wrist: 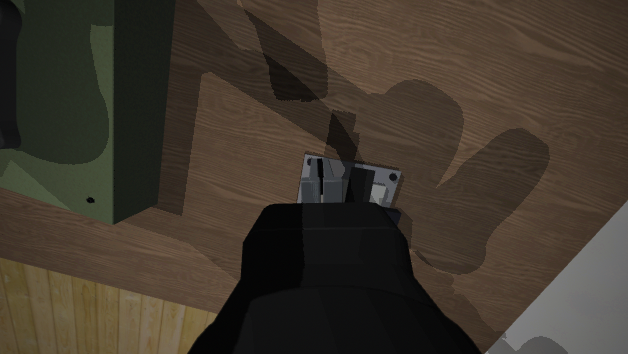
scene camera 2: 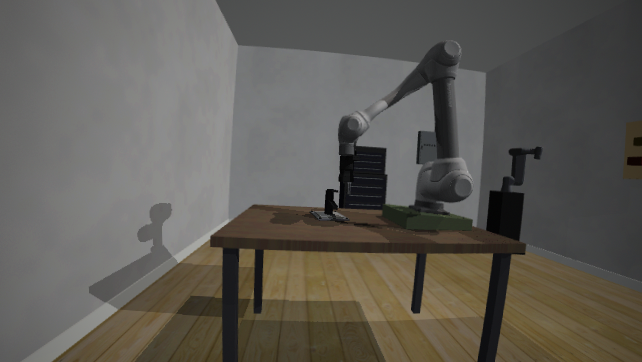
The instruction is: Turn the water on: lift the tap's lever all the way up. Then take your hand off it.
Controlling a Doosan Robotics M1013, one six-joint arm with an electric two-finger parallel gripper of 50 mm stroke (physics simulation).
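Places are measured from the arm's base along level axes (x left, y back, z up), in centimetres.
Pixels of known places: gripper, fingertip midpoint: point(wrist: 320, 169) point(scene camera 2: 347, 194); arm's base at its link origin: point(scene camera 2: 428, 211).
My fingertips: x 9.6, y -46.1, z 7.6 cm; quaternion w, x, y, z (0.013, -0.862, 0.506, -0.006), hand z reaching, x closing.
For each thing: its top centre in the pictures, then the offset to it from my fingertips. "pt": a spot on its surface instead. Level surfaces: height alone.
- tap at a spot on its surface: point(wrist: 361, 182) pt dx -0.2, dy -6.5, dz -6.0 cm
- grey base plate at a spot on its surface: point(wrist: 384, 173) pt dx +1.9, dy -12.0, dz -13.2 cm
- wooden table at its surface level: dz -14.0 cm
The tap point(scene camera 2: 329, 201) point(wrist: 361, 182) is a small black upright body with a short arm at its top and a dark piece low on its right side in the scene view. It stands on a grey base plate point(scene camera 2: 321, 216) point(wrist: 384, 173). Which dark piece is the lever, and its angle, I cannot tell. My gripper point(scene camera 2: 349, 192) point(wrist: 320, 169) points down and is shut, with nothing between the fingers. Its tips are just right of the tap in the scene view, about level with the tap's top. The gripper body hides part of the tap and plate in the wrist view.
The arm's green mounting block point(scene camera 2: 440, 223) point(wrist: 137, 100) stands on the wooden table point(scene camera 2: 280, 236) point(wrist: 500, 75), to the right of the tap in the scene view. A dark drawer cabinet point(scene camera 2: 370, 192) stands behind the table. Arm shadows fall across the table around the plate.
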